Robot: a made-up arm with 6 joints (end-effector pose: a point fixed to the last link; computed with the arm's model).
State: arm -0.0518 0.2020 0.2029 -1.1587 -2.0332 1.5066
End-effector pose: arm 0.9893 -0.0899 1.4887 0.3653 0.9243 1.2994
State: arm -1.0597 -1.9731 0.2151 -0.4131 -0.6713 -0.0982
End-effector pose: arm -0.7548 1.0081 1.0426 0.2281 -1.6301 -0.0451
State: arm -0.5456 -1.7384 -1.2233 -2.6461 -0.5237 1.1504
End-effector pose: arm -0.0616 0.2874 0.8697 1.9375 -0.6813 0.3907
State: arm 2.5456 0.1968 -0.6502 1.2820 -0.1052 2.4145
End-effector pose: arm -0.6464 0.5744 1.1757 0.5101 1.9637 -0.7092
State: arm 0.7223 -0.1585 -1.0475 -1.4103 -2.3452 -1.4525
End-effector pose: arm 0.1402 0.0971 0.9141 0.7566 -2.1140 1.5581
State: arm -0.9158 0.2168 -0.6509 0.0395 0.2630 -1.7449
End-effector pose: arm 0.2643 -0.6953 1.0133 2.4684 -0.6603 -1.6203
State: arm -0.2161 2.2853 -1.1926 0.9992 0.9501 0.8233
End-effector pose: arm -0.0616 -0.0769 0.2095 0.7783 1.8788 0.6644
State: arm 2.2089 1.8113 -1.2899 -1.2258 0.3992 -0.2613
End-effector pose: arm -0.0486 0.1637 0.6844 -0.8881 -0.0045 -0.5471
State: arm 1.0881 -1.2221 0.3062 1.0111 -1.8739 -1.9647
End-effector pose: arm -0.3791 -0.9784 1.8015 2.5212 0.4191 -0.9041
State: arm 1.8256 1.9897 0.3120 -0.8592 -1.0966 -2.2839
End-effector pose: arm -0.0505 0.6464 -0.4077 0.0604 0.1165 -2.3786
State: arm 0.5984 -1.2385 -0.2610 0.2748 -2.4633 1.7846
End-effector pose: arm -0.3219 -0.4093 1.6913 -1.1463 0.8096 0.8863
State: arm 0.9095 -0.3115 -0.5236 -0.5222 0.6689 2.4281
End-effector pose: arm 0.4177 0.3292 1.3178 -0.8358 -1.0279 0.2306
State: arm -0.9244 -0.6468 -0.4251 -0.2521 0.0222 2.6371
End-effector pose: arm 0.0270 -0.2801 1.5435 -1.7934 0.1621 -0.8109
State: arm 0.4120 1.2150 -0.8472 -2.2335 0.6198 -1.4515
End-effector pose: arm 0.2856 0.3435 0.4206 -1.4146 1.5033 2.1737
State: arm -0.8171 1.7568 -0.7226 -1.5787 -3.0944 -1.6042
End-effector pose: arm 0.1477 -0.1384 0.2536 0.4890 -1.1102 -0.7662
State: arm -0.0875 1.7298 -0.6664 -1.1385 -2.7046 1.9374
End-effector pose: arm 0.2990 -0.0917 0.1671 -2.3874 -1.2749 -0.6698
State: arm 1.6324 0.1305 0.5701 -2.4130 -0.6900 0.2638
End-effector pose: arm -0.2367 0.9238 1.9054 -1.2897 -2.4547 -1.1487
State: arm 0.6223 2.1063 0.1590 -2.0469 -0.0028 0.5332
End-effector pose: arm 0.2632 0.3508 -0.4615 0.5254 1.1278 -1.8508
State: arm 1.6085 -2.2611 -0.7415 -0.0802 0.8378 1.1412
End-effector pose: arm 0.2039 -0.6169 0.8975 1.9349 -1.6615 0.0380
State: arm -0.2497 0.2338 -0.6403 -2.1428 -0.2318 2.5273
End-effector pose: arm 0.6759 0.0246 0.9635 0.4031 0.4714 -0.5034
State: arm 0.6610 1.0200 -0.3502 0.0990 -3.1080 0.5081
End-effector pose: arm 0.9208 0.4840 0.4546 1.1991 -1.7769 0.4904
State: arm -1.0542 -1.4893 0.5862 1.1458 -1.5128 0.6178
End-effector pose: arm -0.7989 1.2578 1.3962 -0.1991 -1.0318 -2.3791
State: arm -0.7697 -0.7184 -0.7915 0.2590 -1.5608 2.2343
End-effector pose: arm -0.0194 -0.2051 1.4041 -0.7078 1.3642 0.4257
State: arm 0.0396 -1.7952 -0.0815 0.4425 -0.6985 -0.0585
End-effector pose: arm -1.0907 -0.2226 1.2717 0.7509 -1.3115 -0.2836
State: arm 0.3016 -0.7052 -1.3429 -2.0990 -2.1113 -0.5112
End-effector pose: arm -0.1300 0.1231 0.8142 -1.0349 -2.5727 -0.2757
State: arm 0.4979 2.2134 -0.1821 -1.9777 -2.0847 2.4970
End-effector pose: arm 0.0781 0.1528 -0.2360 1.5893 1.4337 0.4526
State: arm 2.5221 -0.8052 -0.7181 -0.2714 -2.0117 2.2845
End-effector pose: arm 0.0453 0.1918 1.3857 1.1458 0.4187 -1.9359
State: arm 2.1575 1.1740 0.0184 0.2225 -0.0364 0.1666
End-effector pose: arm -0.5324 1.1760 0.3702 -0.8078 0.5970 1.5161
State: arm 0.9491 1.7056 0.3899 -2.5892 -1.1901 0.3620
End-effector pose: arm 0.4820 1.0263 -0.2076 1.9061 2.2663 -0.7807
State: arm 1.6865 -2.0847 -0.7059 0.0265 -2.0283 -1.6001
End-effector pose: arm 0.3088 -0.6230 0.9767 0.9637 1.6477 -0.1630
